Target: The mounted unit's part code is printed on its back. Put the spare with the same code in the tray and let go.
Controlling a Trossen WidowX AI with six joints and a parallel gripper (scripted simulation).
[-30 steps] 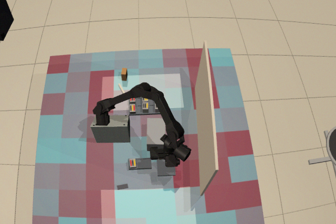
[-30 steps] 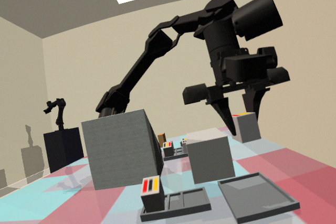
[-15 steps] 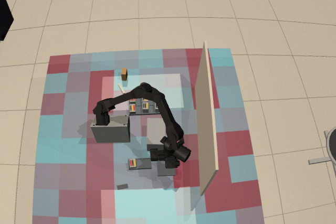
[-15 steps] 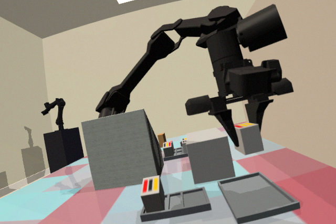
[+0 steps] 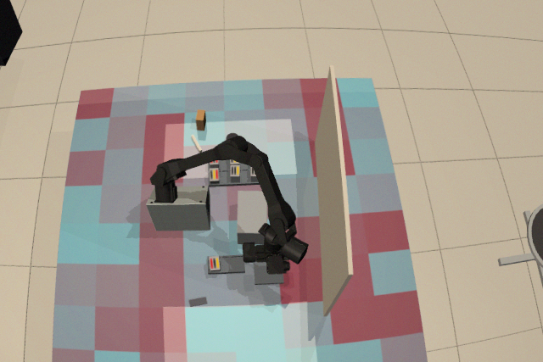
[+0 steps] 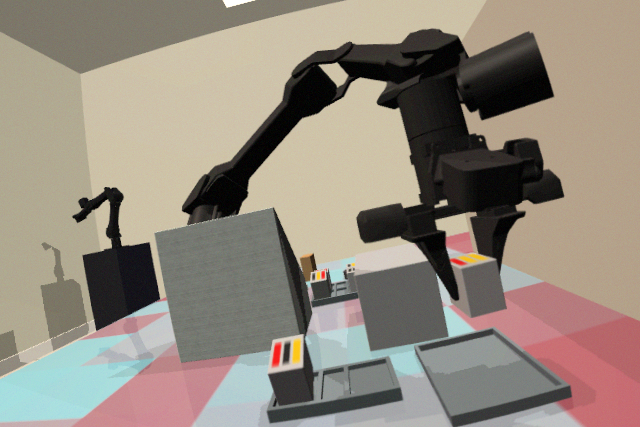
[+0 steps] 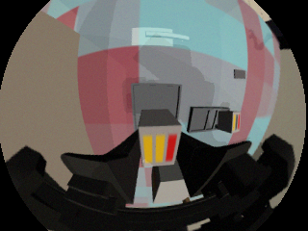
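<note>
My gripper tip is 7 cm above the tray and 1 cm past it. Also, from my gripper tip: upright board 18 cm to the left, 17 cm ahead, 15 cm above.
</note>
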